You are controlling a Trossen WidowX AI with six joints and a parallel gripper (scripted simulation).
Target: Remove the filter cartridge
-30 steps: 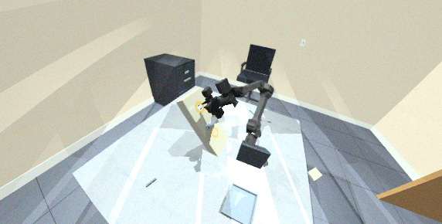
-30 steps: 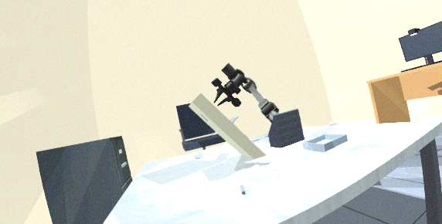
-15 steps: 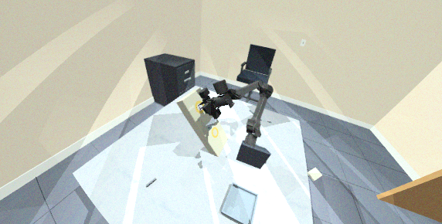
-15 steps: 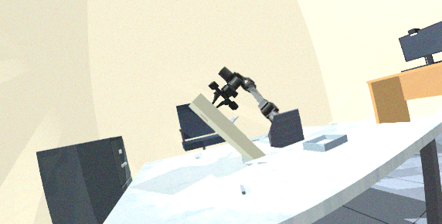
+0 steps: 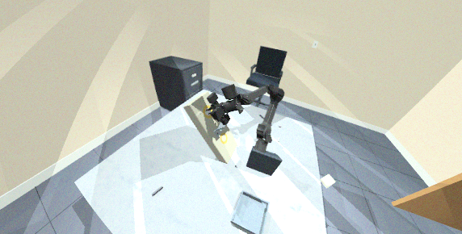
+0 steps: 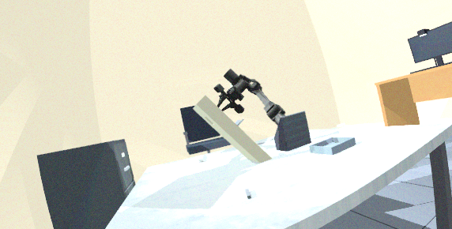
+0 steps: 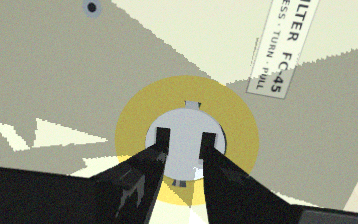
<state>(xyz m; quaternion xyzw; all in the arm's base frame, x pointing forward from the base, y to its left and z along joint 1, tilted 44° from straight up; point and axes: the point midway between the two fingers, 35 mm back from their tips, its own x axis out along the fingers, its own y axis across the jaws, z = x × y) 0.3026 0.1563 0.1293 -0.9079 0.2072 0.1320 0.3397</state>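
Now: the round filter cartridge 2 cm ahead of my gripper tip and 1 cm below it. Round my gripper tip: white card (84 cm behind, 28 cm below, 13 cm to the right); then grey tray (43 cm behind, 28 cm below, 25 cm to the left); then small grey stick (42 cm to the left, 28 cm below, 3 cm ahead).
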